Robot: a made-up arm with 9 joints. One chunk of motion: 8 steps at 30 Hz.
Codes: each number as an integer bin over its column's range. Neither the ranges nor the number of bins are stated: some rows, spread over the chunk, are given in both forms.
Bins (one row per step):
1: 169 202 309 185 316 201 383 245 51
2: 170 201 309 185 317 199 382 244 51
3: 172 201 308 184 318 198 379 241 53
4: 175 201 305 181 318 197 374 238 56
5: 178 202 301 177 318 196 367 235 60
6: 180 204 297 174 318 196 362 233 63
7: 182 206 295 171 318 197 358 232 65
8: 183 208 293 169 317 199 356 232 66
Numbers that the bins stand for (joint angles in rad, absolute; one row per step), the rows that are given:
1: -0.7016 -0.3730 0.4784 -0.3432 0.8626 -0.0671 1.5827 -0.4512 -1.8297
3: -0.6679 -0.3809 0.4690 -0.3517 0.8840 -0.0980 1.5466 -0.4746 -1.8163
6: -0.5781 -0.3572 0.3666 -0.4358 0.8840 -0.1186 1.3929 -0.5212 -1.7496
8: -0.5444 -0.3255 0.3293 -0.4779 0.8733 -0.0877 1.3386 -0.5270 -1.7296
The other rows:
2: -0.6904 -0.3809 0.4784 -0.3432 0.8733 -0.0877 1.5737 -0.4571 -1.8297
4: -0.6342 -0.3809 0.4411 -0.3769 0.8840 -0.1083 1.5014 -0.4921 -1.7963
5: -0.6005 -0.3730 0.4038 -0.4106 0.8840 -0.1186 1.4381 -0.5095 -1.7696
7: -0.5556 -0.3414 0.3479 -0.4611 0.8840 -0.1083 1.3567 -0.5270 -1.7362

